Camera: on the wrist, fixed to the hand. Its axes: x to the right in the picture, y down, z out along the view.
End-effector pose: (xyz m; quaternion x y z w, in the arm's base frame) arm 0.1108 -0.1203 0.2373 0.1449 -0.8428 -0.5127 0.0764
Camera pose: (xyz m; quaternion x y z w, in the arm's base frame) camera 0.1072 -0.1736 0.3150 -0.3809 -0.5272 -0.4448 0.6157
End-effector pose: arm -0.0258 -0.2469 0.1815 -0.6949 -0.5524 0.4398 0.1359
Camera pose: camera 0.0651 -0.2226 0.1874 0.9633 -0.0367 -0.1092 0.2424
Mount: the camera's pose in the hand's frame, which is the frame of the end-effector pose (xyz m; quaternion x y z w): 0.0191 0.0464 -0.0798 -0.2229 0.2189 0.6791 0.6642
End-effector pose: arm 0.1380 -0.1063 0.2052 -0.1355 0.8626 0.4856 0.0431
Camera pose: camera 0.1115 -0.1549 0.2815 -0.3799 -0.5661 -0.5144 0.5202
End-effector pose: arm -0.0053 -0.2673 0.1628 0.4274 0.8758 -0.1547 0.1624
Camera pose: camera 0.0085 -0.1940 0.2205 0.8763 0.3615 0.2963 0.1165
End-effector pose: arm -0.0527 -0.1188 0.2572 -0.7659 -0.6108 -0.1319 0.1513
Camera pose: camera -0.0046 -0.1427 0.3347 -0.9284 0.1770 -0.2887 0.1531
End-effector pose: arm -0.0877 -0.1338 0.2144 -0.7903 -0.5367 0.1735 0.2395
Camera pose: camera -0.0029 -0.1457 0.2537 0.9807 -0.1940 0.0147 0.0174
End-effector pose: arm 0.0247 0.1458 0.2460 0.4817 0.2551 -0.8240 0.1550
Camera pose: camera 0.0957 0.1529 0.1844 0.6390 0.0599 -0.2797 0.7140
